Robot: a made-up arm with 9 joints. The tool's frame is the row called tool.
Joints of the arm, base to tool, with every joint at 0 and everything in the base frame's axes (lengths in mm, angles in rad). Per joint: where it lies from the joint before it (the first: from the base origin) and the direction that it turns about. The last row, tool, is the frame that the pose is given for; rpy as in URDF.
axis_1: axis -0.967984 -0.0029 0.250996 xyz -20 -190 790
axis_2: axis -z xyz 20 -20 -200
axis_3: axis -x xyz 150 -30 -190
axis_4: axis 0.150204 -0.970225 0.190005 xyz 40 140 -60
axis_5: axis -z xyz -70 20 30
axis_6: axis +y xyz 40 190 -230
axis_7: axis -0.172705 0.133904 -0.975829 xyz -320 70 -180
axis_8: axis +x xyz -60 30 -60
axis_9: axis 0.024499 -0.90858 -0.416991 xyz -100 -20 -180
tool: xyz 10 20 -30 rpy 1.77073 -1.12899 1.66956
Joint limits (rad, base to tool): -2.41..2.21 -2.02..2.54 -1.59..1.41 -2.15..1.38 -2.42..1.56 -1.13..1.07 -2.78..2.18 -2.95..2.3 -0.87..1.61
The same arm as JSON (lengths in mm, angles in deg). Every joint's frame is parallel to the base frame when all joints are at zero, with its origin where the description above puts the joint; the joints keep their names.
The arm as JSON. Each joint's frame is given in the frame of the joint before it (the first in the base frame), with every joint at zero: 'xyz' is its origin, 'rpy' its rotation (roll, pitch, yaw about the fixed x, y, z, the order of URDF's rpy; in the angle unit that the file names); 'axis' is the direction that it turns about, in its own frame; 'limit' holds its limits. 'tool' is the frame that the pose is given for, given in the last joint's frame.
{
  "units": {
    "length": "mm",
    "angle": "deg"
  },
  "joints": [
    {
      "name": "axis_1",
      "type": "revolute",
      "origin": {
        "xyz": [
          -20.0,
          -190.0,
          790.0
        ],
        "rpy": [
          0.0,
          0.0,
          0.0
        ]
      },
      "axis": [
        -0.967984,
        -0.0029,
        0.250996
      ],
      "limit": {
        "lower": -138.08,
        "upper": 126.62
      }
    },
    {
      "name": "axis_2",
      "type": "revolute",
      "origin": {
        "xyz": [
          20.0,
          -20.0,
          -200.0
        ],
        "rpy": [
          0.0,
          0.0,
          0.0
        ]
      },
      "axis": [
        0.0,
        0.0,
        -1.0
      ],
      "limit": {
        "lower": -115.74,
        "upper": 145.53
      }
    },
    {
      "name": "axis_3",
      "type": "revolute",
      "origin": {
        "xyz": [
          150.0,
          -30.0,
          -190.0
        ],
        "rpy": [
          0.0,
          0.0,
          0.0
        ]
      },
      "axis": [
        -1.0,
        0.0,
        0.0
      ],
      "limit": {
        "lower": -91.1,
        "upper": 80.79
      }
    },
    {
      "name": "axis_4",
      "type": "revolute",
      "origin": {
        "xyz": [
          40.0,
          140.0,
          -60.0
        ],
        "rpy": [
          0.0,
          0.0,
          0.0
        ]
      },
      "axis": [
        0.150204,
        -0.970225,
        0.190005
      ],
      "limit": {
        "lower": -123.19,
        "upper": 79.07
      }
    },
    {
      "name": "axis_5",
      "type": "revolute",
      "origin": {
        "xyz": [
          -70.0,
          20.0,
          30.0
        ],
        "rpy": [
          0.0,
          0.0,
          0.0
        ]
      },
      "axis": [
        0.0,
        0.0,
        -1.0
      ],
      "limit": {
        "lower": -138.66,
        "upper": 89.38
      }
    },
    {
      "name": "axis_6",
      "type": "revolute",
      "origin": {
        "xyz": [
          40.0,
          190.0,
          -230.0
        ],
        "rpy": [
          0.0,
          0.0,
          0.0
        ]
      },
      "axis": [
        0.0,
        1.0,
        0.0
      ],
      "limit": {
        "lower": -64.74,
        "upper": 61.31
      }
    },
    {
      "name": "axis_7",
      "type": "revolute",
      "origin": {
        "xyz": [
          -320.0,
          70.0,
          -180.0
        ],
        "rpy": [
          0.0,
          0.0,
          0.0
        ]
      },
      "axis": [
        -0.172705,
        0.133904,
        -0.975829
      ],
      "limit": {
        "lower": -159.28,
        "upper": 124.9
      }
    },
    {
      "name": "axis_8",
      "type": "revolute",
      "origin": {
        "xyz": [
          -60.0,
          30.0,
          -60.0
        ],
        "rpy": [
          0.0,
          0.0,
          0.0
        ]
      },
      "axis": [
        1.0,
        0.0,
        0.0
      ],
      "limit": {
        "lower": -169.02,
        "upper": 131.78
      }
    },
    {
      "name": "axis_9",
      "type": "revolute",
      "origin": {
        "xyz": [
          -100.0,
          -20.0,
          -180.0
        ],
        "rpy": [
          0.0,
          0.0,
          0.0
        ]
      },
      "axis": [
        0.024499,
        -0.90858,
        -0.416991
      ],
      "limit": {
        "lower": -49.85,
        "upper": 92.25
      }
    }
  ],
  "tool": {
    "origin": {
      "xyz": [
        10.0,
        20.0,
        -30.0
      ],
      "rpy": [
        101.46,
        -64.69,
        95.66
      ]
    }
  }
}

